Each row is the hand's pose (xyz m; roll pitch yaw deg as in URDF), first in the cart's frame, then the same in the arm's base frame.
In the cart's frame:
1: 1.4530 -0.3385 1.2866 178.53 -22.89 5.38
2: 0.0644 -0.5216 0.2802 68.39 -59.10 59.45
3: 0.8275 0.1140 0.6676 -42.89 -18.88 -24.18
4: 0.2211 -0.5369 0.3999 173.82 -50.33 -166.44
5: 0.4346 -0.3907 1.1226 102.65 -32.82 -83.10
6: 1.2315 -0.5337 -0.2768 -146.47 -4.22 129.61
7: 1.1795 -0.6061 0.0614 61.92 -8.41 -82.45
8: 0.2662 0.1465 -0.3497 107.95 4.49 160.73
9: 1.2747 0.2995 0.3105 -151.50 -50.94 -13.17
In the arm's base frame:
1: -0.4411 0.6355 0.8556 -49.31 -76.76 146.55
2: -0.1182 0.0402 -0.7306 -56.91 -34.21 76.33
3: 0.2491 0.2830 0.2403 48.77 -51.69 178.67
4: -0.1902 0.1083 -0.5594 171.78 25.94 100.55
5: -0.2407 0.7559 -0.1504 176.55 -0.41 158.10
6: -0.2676 -0.8159 0.2272 140.21 22.28 22.36
7: -0.3934 -0.4898 0.2399 137.14 5.59 -178.20
8: 0.6036 -0.5234 -0.5180 35.38 54.55 23.64
9: 0.4024 -0.1556 0.6224 -13.71 -46.17 127.72

